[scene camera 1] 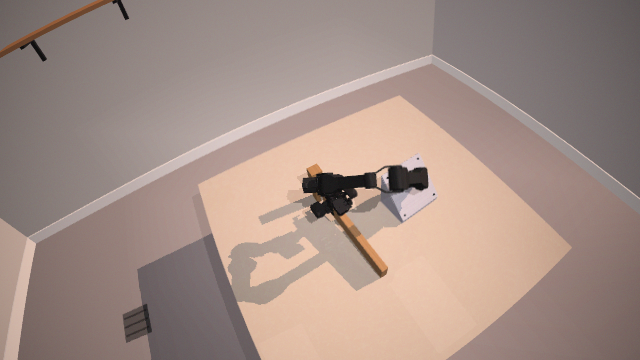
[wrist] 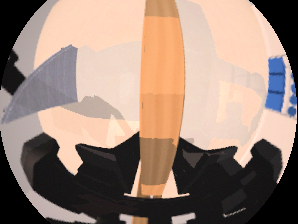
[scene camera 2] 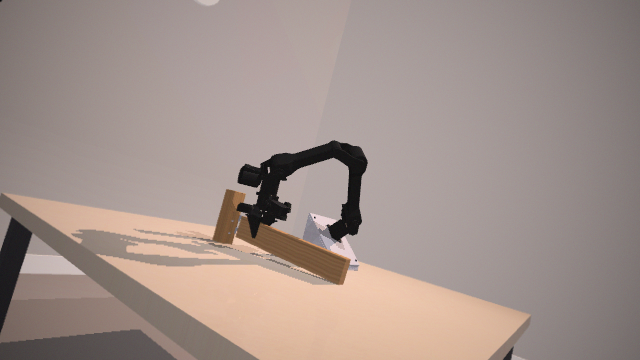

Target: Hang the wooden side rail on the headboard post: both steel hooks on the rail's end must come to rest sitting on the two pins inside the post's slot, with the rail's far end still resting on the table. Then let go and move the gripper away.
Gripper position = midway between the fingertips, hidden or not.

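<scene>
Scene camera 2 shows a headboard post (scene camera 2: 227, 221) together with the gripper (scene camera 2: 256, 238) and a wooden side rail (scene camera 2: 331, 266). The rail appears again at (scene camera 1: 356, 237), and so does the gripper, at (scene camera 1: 336, 212). The gripper can also be found at (wrist: 155, 131).
</scene>
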